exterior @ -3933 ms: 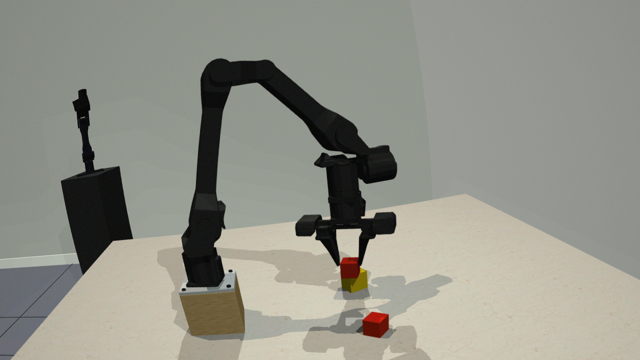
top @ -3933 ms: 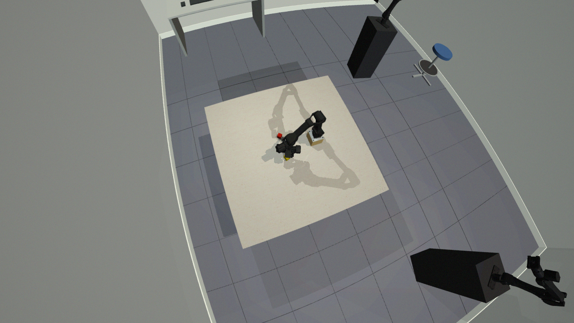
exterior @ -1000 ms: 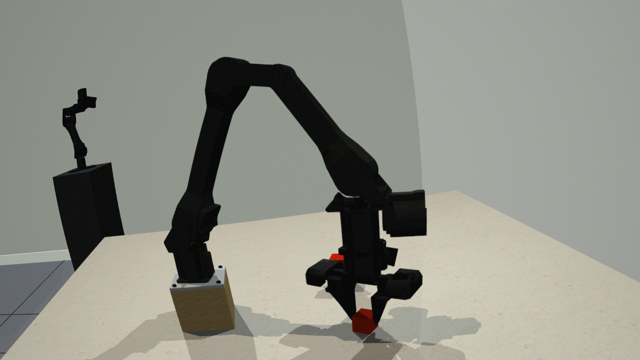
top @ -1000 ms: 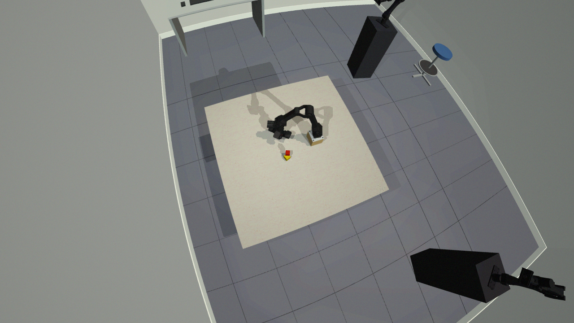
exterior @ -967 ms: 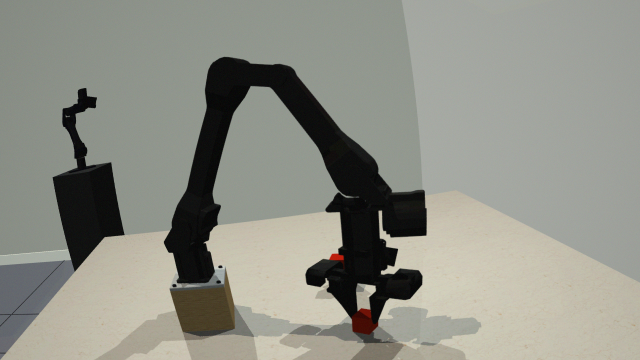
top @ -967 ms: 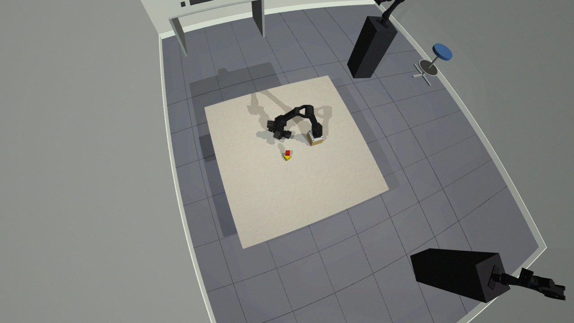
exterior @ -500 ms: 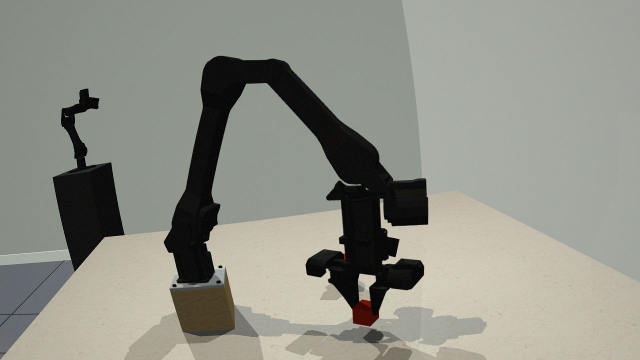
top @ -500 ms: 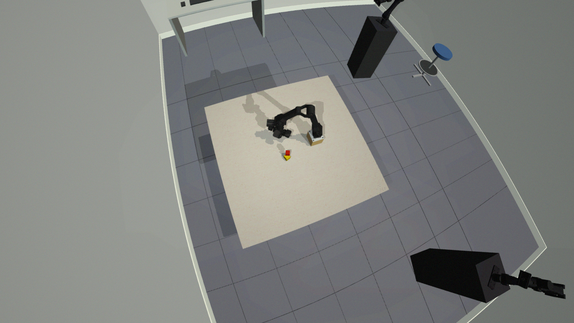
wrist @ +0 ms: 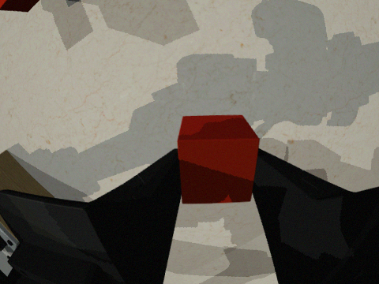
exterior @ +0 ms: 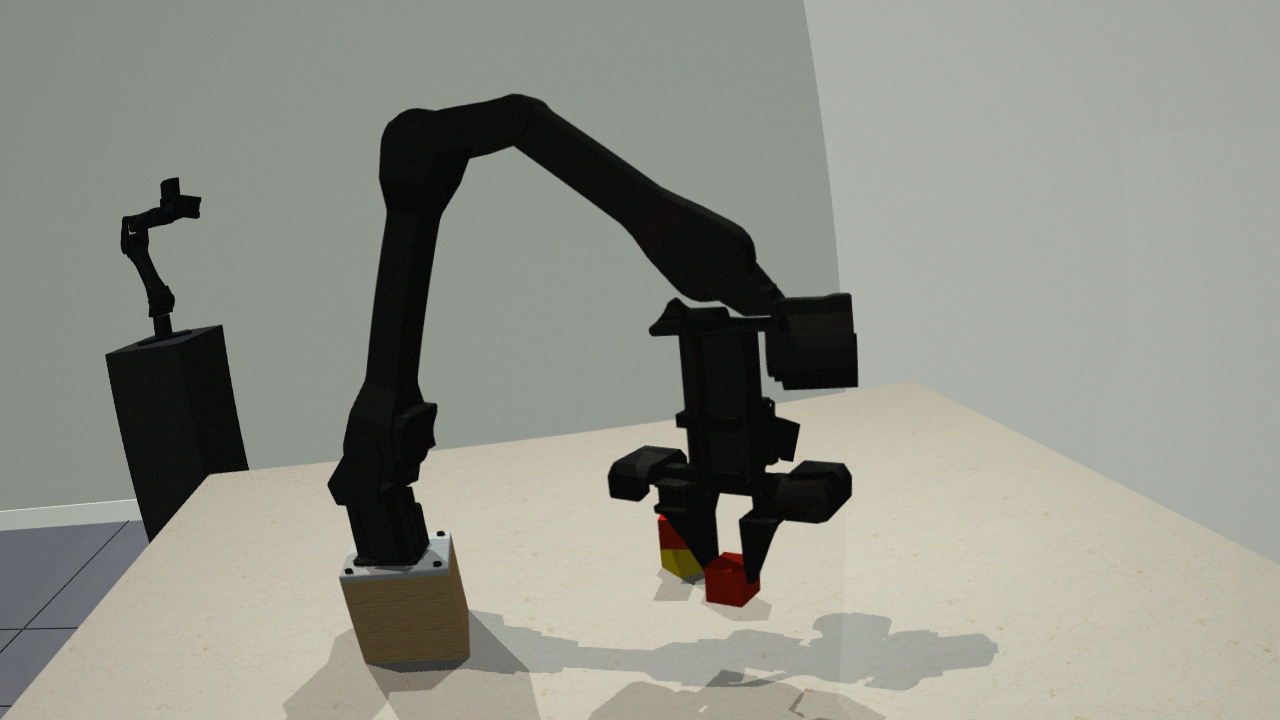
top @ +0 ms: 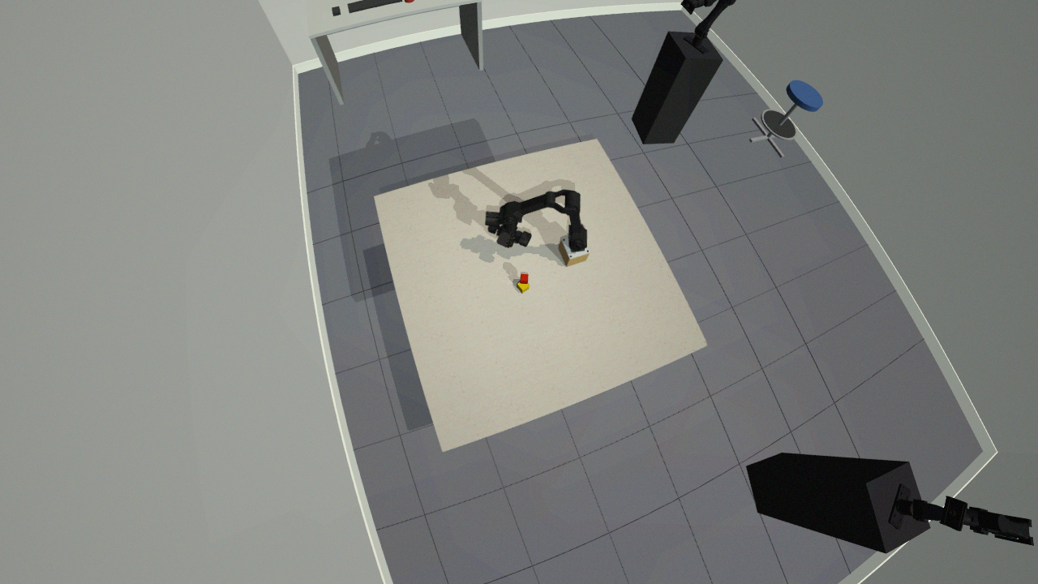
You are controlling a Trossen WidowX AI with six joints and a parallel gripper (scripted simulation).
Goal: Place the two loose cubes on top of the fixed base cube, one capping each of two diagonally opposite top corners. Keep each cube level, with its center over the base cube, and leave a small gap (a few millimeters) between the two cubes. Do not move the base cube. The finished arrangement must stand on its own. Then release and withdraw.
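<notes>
Right now my gripper tip is 30 mm past the yellow cube, 200 mm to the right of it and 60 mm above it.
</notes>
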